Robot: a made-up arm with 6 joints.
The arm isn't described. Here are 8 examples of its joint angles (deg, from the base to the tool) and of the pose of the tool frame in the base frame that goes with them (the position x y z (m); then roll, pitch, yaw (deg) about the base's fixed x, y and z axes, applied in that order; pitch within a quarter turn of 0, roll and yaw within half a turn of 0).
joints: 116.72 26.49 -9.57 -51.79 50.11 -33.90
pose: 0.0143 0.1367 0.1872 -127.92 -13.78 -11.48
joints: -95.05 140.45 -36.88 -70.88 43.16 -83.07
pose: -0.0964 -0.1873 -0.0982 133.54 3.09 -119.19
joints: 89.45 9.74 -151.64 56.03 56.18 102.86
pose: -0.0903 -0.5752 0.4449 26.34 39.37 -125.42
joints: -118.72 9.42 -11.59 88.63 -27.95 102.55
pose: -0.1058 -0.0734 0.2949 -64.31 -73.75 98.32
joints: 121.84 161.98 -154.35 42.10 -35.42 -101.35
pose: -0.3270 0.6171 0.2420 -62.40 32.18 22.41
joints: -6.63 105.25 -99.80 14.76 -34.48 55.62
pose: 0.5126 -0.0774 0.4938 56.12 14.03 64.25
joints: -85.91 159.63 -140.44 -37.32 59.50 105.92
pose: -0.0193 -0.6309 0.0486 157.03 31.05 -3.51
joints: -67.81 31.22 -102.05 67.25 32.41 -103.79
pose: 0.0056 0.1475 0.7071 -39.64 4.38 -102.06
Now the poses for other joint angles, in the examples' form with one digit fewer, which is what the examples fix.
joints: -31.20 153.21 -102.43 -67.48 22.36 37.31
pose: 0.471 -0.336 -0.064 -145.4 21.7 177.6
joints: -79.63 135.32 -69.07 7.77 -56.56 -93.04
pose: 0.081 -0.522 0.048 -94.9 0.7 -176.2
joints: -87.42 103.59 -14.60 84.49 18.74 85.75
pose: 0.047 -0.173 -0.004 -162.3 -7.3 -77.8
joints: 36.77 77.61 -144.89 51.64 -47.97 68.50
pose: 0.053 -0.049 0.815 -30.2 -25.8 158.0
